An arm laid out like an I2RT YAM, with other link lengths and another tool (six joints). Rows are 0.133 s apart.
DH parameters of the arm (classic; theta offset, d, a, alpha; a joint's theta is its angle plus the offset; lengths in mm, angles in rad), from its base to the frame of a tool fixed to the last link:
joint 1: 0 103.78 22.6 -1.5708
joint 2: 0 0 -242.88 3.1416
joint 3: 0.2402 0 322.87 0
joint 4: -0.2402 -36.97 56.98 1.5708
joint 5: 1.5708 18.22 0 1.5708
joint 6: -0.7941 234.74 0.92 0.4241
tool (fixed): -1.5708 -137.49 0 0
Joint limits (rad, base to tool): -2.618..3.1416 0..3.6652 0..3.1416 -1.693..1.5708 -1.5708..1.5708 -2.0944..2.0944
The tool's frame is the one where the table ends.
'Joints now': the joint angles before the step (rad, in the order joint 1, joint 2, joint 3, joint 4, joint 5, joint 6). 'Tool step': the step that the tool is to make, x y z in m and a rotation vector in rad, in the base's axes. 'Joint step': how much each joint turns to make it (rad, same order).
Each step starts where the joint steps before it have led.
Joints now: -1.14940 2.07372 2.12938 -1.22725 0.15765 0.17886
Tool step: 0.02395 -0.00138 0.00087 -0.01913 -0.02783 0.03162
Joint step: 0.04184 0.04129 0.06265 0.00536 -0.01144 0.01635
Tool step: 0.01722 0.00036 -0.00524 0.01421 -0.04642 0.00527
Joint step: 0.02150 0.03596 0.04103 -0.00098 -0.03675 0.03488
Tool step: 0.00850 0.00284 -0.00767 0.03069 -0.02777 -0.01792
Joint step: 0.00912 0.02093 0.01067 -0.00774 -0.02449 0.04079
